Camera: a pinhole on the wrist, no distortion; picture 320 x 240 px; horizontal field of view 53.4 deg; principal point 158.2 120.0 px. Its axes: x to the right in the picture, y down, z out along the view. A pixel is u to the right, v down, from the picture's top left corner.
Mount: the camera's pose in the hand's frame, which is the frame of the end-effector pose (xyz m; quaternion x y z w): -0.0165 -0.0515 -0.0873 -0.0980 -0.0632 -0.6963 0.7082
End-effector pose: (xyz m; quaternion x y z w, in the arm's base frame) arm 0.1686 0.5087 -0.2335 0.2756 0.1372 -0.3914 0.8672
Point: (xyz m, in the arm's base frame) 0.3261 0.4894 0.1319
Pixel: 18.8 84.0
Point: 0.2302 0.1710 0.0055
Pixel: 230.8 205.5
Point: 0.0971 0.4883 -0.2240
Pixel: 264.1 30.7
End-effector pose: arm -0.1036 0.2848 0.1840 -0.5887 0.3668 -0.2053 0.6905
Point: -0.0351 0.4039 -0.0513
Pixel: outside the picture
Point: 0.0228 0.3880 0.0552
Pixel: 24.8 174.1
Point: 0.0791 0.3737 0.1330
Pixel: 131.0 195.9
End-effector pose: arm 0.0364 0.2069 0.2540 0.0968 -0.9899 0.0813 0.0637
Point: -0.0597 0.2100 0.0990
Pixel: 115.3 209.8
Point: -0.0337 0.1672 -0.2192
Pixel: 176.7 118.4
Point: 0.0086 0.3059 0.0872
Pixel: 17.5 110.5
